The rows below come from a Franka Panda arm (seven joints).
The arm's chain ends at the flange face. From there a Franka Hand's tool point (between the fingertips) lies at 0.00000 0.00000 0.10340 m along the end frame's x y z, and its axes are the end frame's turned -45 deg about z.
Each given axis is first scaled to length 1.
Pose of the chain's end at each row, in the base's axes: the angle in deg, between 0 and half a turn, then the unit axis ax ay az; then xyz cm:
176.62 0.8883 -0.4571 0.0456 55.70 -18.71 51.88
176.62 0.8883 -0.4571 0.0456 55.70 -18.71 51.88
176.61 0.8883 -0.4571 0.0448 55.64 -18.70 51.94
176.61 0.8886 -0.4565 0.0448 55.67 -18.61 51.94
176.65 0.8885 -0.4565 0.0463 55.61 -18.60 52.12
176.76 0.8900 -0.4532 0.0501 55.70 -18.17 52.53
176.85 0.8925 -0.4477 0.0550 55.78 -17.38 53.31
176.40 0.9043 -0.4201 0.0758 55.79 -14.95 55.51
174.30 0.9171 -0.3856 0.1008 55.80 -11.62 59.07
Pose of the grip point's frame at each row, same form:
174.88 0.9961 -0.0824 0.0309 56.26 -19.68 41.60
174.88 0.9961 -0.0824 0.0309 56.26 -19.68 41.60
174.90 0.9961 -0.0824 0.0301 56.18 -19.67 41.66
174.90 0.9962 -0.0817 0.0301 56.21 -19.58 41.66
174.87 0.9961 -0.0818 0.0316 56.18 -19.57 41.84
174.81 0.9963 -0.0782 0.0355 56.36 -19.16 42.26
174.68 0.9966 -0.0721 0.0403 56.54 -18.40 43.05
173.35 0.9974 -0.0421 0.0581 56.93 -16.20 45.31
170.31 0.9972 -0.0053 0.0743 57.31 -13.36 48.99

